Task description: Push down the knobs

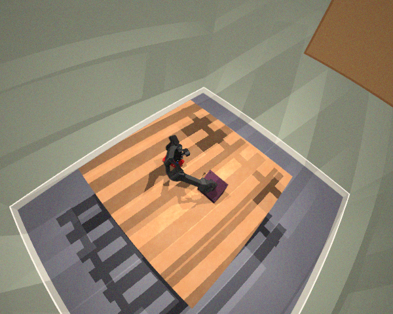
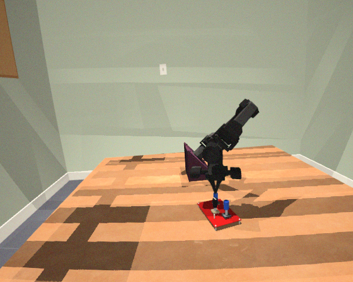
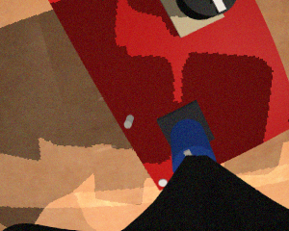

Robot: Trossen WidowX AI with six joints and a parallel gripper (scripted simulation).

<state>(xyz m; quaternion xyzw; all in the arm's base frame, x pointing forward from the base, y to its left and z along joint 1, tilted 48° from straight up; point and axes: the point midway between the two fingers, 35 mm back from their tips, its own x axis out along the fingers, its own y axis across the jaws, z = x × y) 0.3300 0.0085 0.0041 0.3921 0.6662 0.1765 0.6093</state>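
Now: gripper tip 10 mm above the blue knob. Also, from my gripper tip: black slotted knob (60 mm ahead, 20 mm to the right).
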